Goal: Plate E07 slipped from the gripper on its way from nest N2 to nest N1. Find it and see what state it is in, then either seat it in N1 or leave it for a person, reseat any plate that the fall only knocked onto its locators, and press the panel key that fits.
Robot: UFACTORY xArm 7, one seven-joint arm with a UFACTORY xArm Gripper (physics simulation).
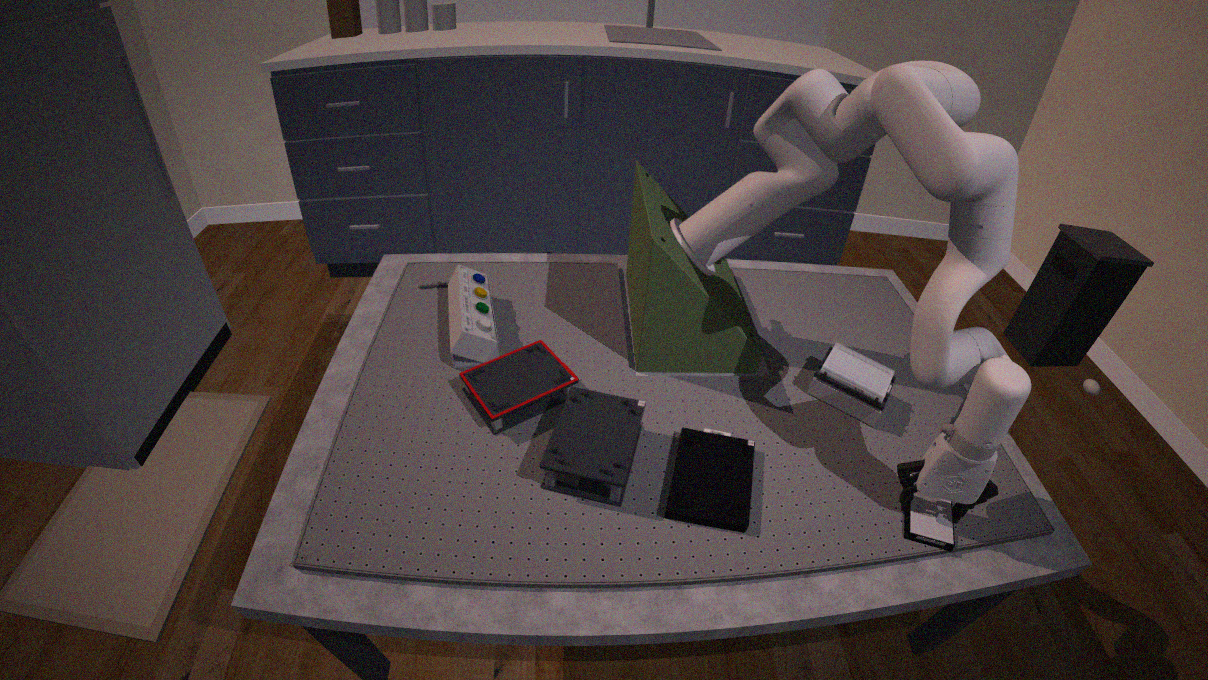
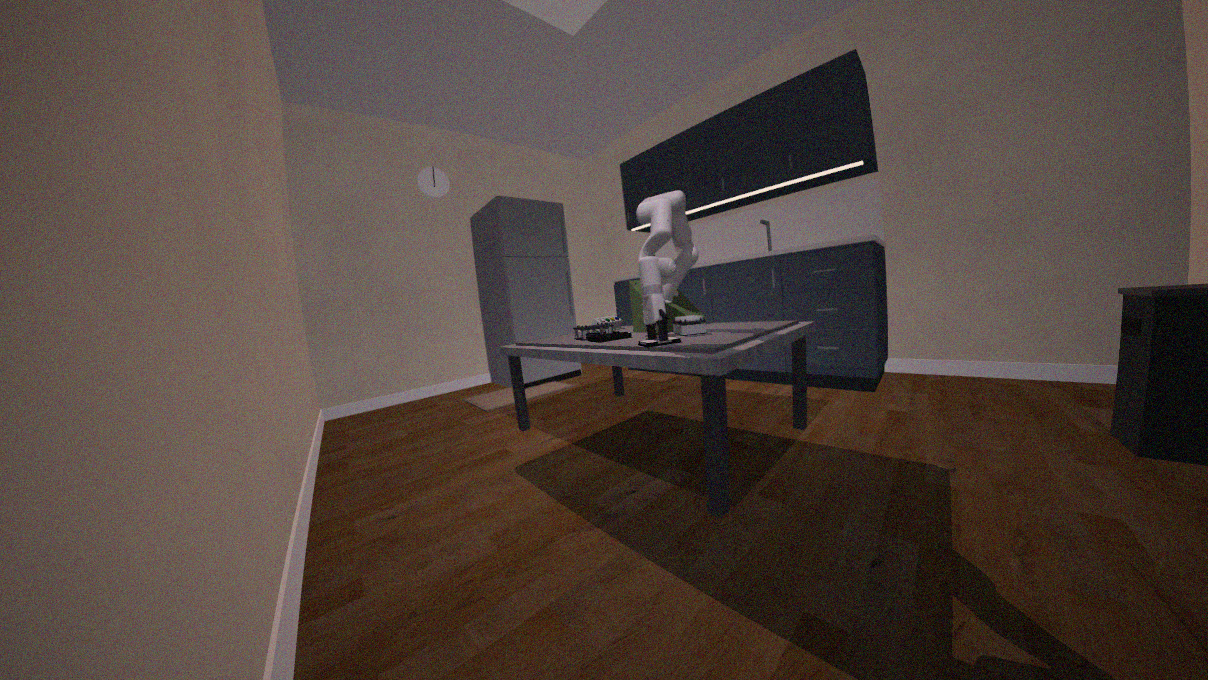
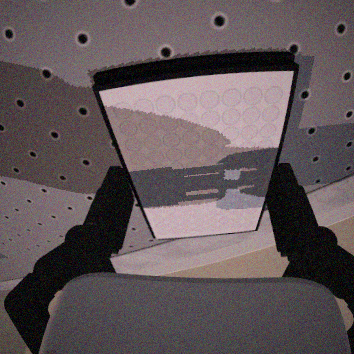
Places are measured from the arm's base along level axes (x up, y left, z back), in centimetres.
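Pixels of known places: gripper, fingertip midpoint: (image 1: 928, 510) (image 2: 658, 341) (image 3: 198, 181); arm's base at its link origin: (image 1: 690, 248).
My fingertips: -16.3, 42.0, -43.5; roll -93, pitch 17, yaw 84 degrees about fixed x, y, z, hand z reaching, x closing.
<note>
For each thing: its top centre in the pictures, then the offset to it from my fingertips, as dx, dy, dz. Level surfaces: height alone.
- microplate at its top centre: (image 3: 203, 182) (image 1: 931, 507) (image 2: 659, 339) +0.5, +0.3, +0.2
- perforated table at its surface level: dx -0.9
- red-outlined nest at its top centre: (image 1: 517, 374) (image 2: 596, 325) +3.6, -69.3, +18.5
- dark nest with locators, top centre: (image 1: 595, 427) (image 2: 592, 323) +5.9, -55.1, +7.1
- key panel at its top centre: (image 1: 468, 293) (image 2: 606, 316) +7.4, -82.4, +34.3
- black plate at its top centre: (image 1: 714, 471) (image 2: 608, 333) +1.7, -36.8, +4.2
- white plate at its top centre: (image 1: 859, 368) (image 2: 688, 316) +6.2, -9.1, +26.3
A microplate (image 3: 197, 116) (image 1: 929, 528) with a pale top of round wells and a black rim lies flat on the perforated table (image 1: 404, 498) near the front right edge. Part of its top is in shadow. My gripper (image 3: 198, 181) (image 1: 932, 510) (image 2: 657, 336) is open and low over it, with one black finger on each long side of the plate and a gap to each. A red-outlined nest (image 1: 516, 381) and a dark nest with locators (image 1: 591, 435) sit at mid-table. The key panel (image 1: 471, 310) with blue, yellow and green keys stands behind them.
A black plate (image 1: 709, 478) lies right of the dark nest. A white plate (image 1: 855, 371) rests on a holder at the right. A tall green wedge (image 1: 676, 296) stands at the arm's base. The table edge is close beside the gripper.
</note>
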